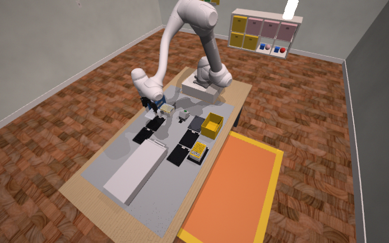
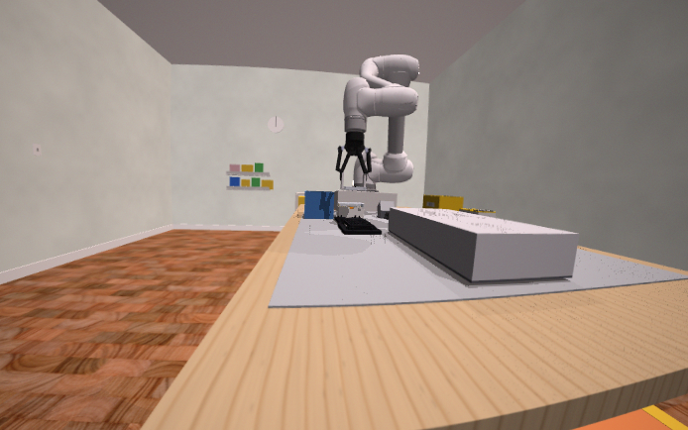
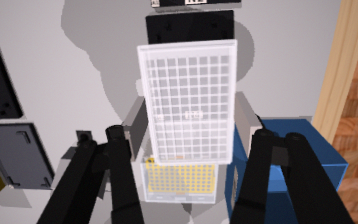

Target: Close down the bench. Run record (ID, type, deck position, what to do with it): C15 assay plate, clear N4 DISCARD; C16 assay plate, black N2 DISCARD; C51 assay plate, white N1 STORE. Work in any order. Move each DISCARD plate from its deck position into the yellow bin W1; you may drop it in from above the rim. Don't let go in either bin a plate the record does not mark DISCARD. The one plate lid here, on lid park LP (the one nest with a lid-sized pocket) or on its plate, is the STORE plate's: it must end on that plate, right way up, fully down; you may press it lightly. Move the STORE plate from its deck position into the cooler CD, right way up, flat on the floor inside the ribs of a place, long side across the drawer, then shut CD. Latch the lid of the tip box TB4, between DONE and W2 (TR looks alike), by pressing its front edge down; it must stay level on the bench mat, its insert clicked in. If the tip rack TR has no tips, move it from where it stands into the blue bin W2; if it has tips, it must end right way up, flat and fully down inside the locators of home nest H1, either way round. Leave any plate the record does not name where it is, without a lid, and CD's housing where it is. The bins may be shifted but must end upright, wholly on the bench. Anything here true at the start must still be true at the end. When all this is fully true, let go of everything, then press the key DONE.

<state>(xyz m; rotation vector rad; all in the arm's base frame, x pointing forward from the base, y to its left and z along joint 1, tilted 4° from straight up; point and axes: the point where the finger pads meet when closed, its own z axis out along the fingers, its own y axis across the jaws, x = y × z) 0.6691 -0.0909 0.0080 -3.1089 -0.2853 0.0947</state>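
My hand is 2 cm above the pale plate. Round my hand: black nest N4: 16 cm below; then tip box TB4: 17 cm behind, 12 cm below, 1 cm to the right; then black assay plate: 17 cm ahead, 14 cm below, 2 cm to the left.
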